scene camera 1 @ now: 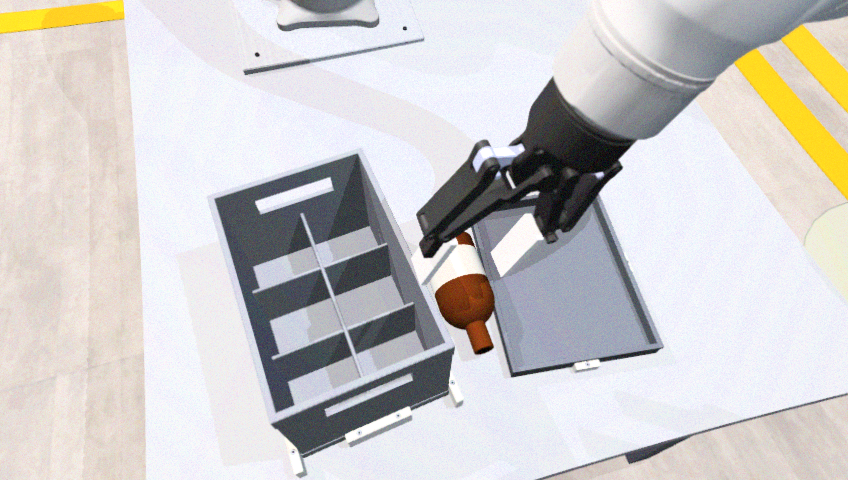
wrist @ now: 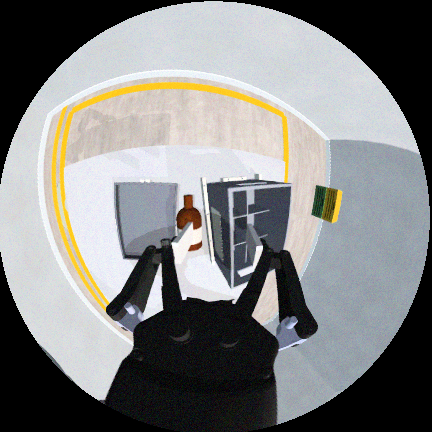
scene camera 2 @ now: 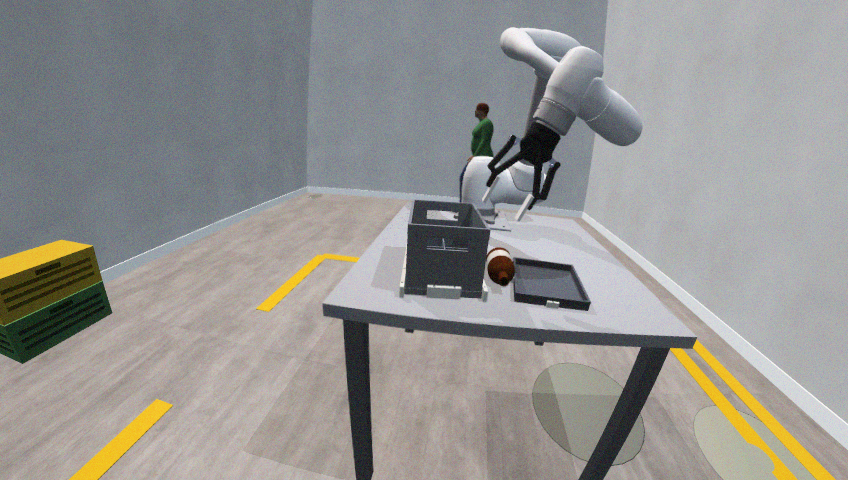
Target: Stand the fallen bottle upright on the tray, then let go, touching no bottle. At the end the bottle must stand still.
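Places are measured from the arm's base along level axes (x ahead, y up, z right), in centimetres.
Where they show: gripper, fingertip midpoint: (scene camera 1: 460,267) (wrist: 219,231) (scene camera 2: 500,210).
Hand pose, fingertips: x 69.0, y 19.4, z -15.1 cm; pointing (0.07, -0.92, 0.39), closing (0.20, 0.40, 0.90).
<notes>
After its pixels a point has its place.
The brown bottle (scene camera 1: 467,300) {x 66.7, y 5.8, z -17.0 cm} (scene camera 2: 499,267) {x 68.3, y 4.4, z -16.7 cm} (wrist: 188,218) {x 66.4, y 5.8, z -17.9 cm} with a white label lies on its side on the table, in the gap between the tray and the grey crate. Its neck points to the table's front edge. The shallow grey tray (scene camera 1: 577,291) {x 63.8, y -0.8, z -32.9 cm} (scene camera 2: 550,282) {x 60.1, y -0.8, z -31.5 cm} (wrist: 145,215) {x 63.8, y -0.8, z -30.3 cm} lies right of it in the scene views. My gripper (scene camera 1: 476,254) {x 69.0, y 19.4, z -15.1 cm} (scene camera 2: 507,198) {x 69.0, y 19.4, z -15.1 cm} (wrist: 219,231) {x 69.0, y 19.4, z -15.1 cm} is open and empty. It hangs tilted, well above the table and behind the bottle in the scene camera 2 view. In the scene camera 1 view one finger covers part of the bottle's base end.
The tall grey divided crate (scene camera 1: 428,380) {x 76.8, y 8.1, z -11.1 cm} (scene camera 2: 446,270) {x 78.7, y 5.6, z -5.1 cm} (wrist: 226,252) {x 61.6, y 14.3, z -9.4 cm} stands close to the bottle's left in the scene views. White brackets stand at its foot. The arm's base plate (scene camera 1: 333,50) {x 14.2, y -0.2, z -0.6 cm} is at the table's back. A person (scene camera 2: 483,133) stands behind the table.
</notes>
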